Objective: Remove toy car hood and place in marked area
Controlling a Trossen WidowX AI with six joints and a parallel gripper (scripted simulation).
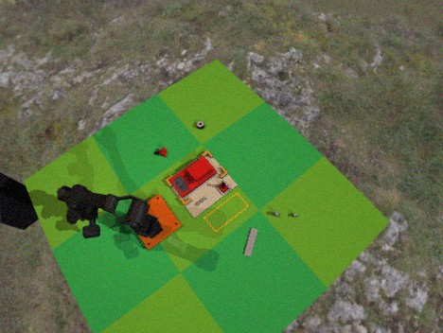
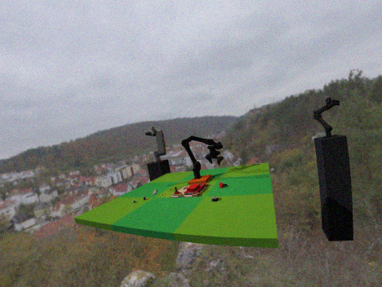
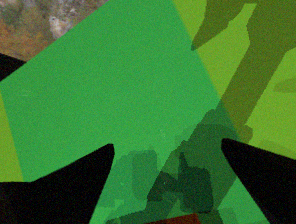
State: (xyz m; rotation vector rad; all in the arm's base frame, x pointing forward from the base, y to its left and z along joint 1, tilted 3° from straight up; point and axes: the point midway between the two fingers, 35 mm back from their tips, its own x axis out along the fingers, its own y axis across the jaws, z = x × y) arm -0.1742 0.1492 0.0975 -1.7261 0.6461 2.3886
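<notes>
Now: gripper tip 51 cm short of the red hood, 5 cm to the left of it and 6 cm above it. Also, from my gripper tip: grey bar (48 cm ahead, 45 cm to the right, 10 cm below); then tan plate (49 cm ahead, 8 cm to the right, 9 cm below); then dark tyre (67 cm ahead, 16 cm to the left, 9 cm below).
</notes>
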